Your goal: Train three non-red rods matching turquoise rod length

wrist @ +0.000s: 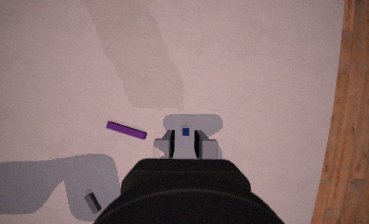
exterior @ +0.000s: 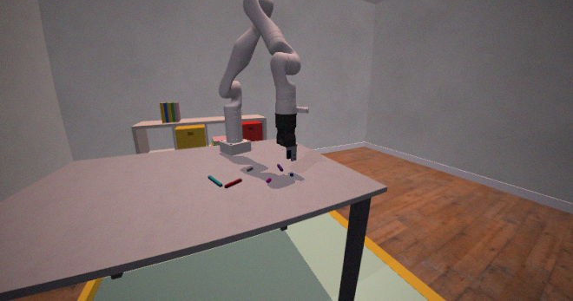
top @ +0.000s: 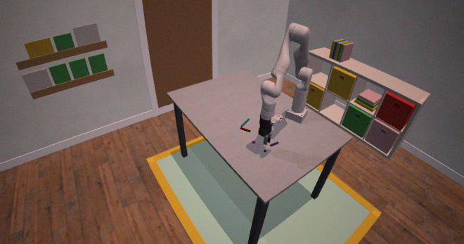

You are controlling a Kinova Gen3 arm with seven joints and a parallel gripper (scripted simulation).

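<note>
Right now the blue rod is 80 mm below my hand. Also, from my hand: grey rod (130 mm behind, 130 mm to the right, 80 mm below); magenta rod (10 mm ahead, 100 mm to the right, 80 mm below); purple rod (90 mm behind, 10 mm to the right, 80 mm below).
</note>
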